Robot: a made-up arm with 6 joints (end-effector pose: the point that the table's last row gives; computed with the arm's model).
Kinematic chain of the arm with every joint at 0, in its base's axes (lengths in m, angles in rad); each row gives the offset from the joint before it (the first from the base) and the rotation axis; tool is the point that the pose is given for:
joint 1: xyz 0 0 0.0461 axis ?
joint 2: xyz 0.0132 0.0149 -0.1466 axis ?
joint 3: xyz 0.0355 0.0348 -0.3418 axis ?
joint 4: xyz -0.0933 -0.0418 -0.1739 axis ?
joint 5: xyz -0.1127 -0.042 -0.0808 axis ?
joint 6: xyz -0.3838 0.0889 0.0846 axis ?
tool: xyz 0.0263 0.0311 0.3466
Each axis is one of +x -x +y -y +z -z.
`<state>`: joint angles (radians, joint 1 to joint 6).
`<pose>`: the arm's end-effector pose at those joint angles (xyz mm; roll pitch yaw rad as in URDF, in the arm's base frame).
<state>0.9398 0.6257 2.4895 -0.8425 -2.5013 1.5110</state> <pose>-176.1 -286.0 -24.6 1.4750 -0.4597 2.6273</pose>
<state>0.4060 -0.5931 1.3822 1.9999 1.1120 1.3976</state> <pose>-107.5 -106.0 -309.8 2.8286 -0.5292 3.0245</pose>
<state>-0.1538 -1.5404 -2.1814 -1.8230 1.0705 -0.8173</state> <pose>-402.4 152.6 92.4 -1.0584 0.6545 1.4802</pose>
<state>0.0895 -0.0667 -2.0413 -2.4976 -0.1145 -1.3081</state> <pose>654.7 -101.2 -137.4 -1.1594 0.6853 -1.8973</pose>
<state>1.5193 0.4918 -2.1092 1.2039 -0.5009 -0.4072</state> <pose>-985.9 -4.7 563.2 1.3637 0.4852 -0.7600</pose>
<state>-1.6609 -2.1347 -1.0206 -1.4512 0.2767 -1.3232</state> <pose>-202.2 -122.3 515.0 -1.1988 0.7595 1.8389</pose>
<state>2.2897 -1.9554 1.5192 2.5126 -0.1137 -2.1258</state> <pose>382.2 -370.7 385.6 -1.0869 0.8539 -1.7035</pose>
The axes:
joint 1: +y
joint 2: +z
joint 3: -x
joint 4: +z
joint 5: +x
joint 6: +y

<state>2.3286 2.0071 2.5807 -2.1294 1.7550 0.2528</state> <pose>-843.0 9.4 17.0 2.1110 -0.1321 -0.6846</pose>
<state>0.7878 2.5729 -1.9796 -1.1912 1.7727 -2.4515</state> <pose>330.5 2.7 -36.7 -0.8963 0.1970 -0.4224</pose>
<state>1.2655 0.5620 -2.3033 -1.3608 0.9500 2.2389</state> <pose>-146.8 91.9 -11.7 -1.8238 0.2233 0.1369</pose>
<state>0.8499 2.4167 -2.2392 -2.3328 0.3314 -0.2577</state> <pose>-182.2 474.4 -175.9 -3.1235 0.8277 -1.9064</pose>
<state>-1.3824 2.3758 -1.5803 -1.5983 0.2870 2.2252</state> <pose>230.0 -225.8 -309.5 -2.4994 0.6075 -2.6643</pose>
